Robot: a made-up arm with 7 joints. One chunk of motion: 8 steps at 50 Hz.
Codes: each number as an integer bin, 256 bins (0 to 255) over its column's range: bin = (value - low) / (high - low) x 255, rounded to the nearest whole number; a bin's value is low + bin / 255 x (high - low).
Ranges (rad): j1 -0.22..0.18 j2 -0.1..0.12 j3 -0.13..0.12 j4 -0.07..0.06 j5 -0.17..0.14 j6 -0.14..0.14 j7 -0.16..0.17
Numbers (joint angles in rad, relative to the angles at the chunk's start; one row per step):
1: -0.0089 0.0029 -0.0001 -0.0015 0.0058 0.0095 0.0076
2: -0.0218 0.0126 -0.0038 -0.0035 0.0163 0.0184 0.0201
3: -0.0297 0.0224 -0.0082 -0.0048 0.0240 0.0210 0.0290
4: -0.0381 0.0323 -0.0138 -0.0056 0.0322 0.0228 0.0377
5: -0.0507 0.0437 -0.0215 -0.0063 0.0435 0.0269 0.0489
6: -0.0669 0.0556 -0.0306 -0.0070 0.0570 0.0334 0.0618
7: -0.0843 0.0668 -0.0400 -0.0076 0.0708 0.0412 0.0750
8: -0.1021 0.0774 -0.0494 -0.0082 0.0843 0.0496 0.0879
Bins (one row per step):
1: 135 119 132 134 145 136 130
2: 126 131 129 130 153 144 139
3: 121 142 124 128 160 147 146
4: 116 153 119 126 166 148 153
5: 108 167 111 125 176 152 161
6: 98 180 101 124 187 158 171
7: 87 193 92 122 198 165 182
8: 75 206 82 121 209 173 192

